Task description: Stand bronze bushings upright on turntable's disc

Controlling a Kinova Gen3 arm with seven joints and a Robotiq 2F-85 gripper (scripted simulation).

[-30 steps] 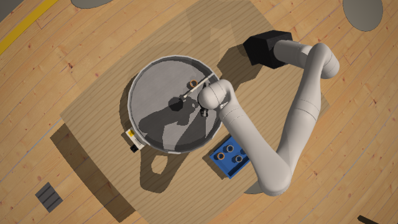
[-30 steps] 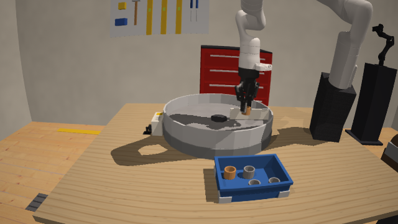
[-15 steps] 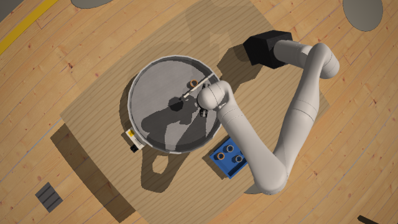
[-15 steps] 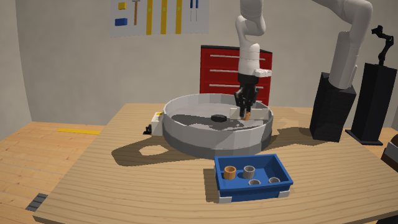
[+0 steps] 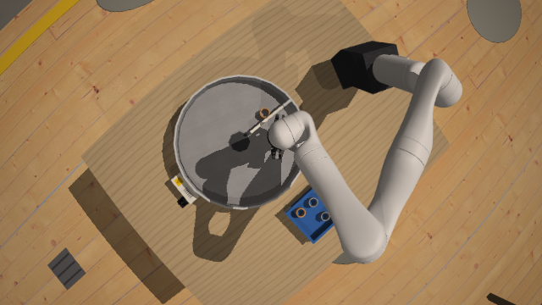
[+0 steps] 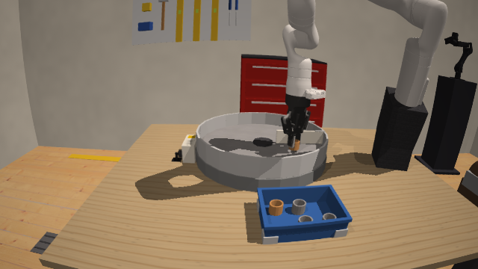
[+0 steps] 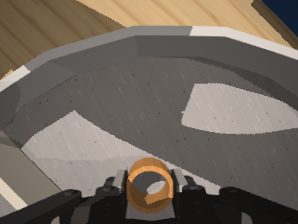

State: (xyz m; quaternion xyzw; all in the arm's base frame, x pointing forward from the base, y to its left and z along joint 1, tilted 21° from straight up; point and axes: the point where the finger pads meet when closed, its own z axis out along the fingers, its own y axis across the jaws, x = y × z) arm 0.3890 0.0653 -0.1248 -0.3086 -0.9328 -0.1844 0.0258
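My gripper is now 100 mm short of the grey turntable disc, 50 mm to the left of it and 40 mm above it. Also, from my hand: blue crate: 280 mm to the left, 70 mm below, 20 mm behind.
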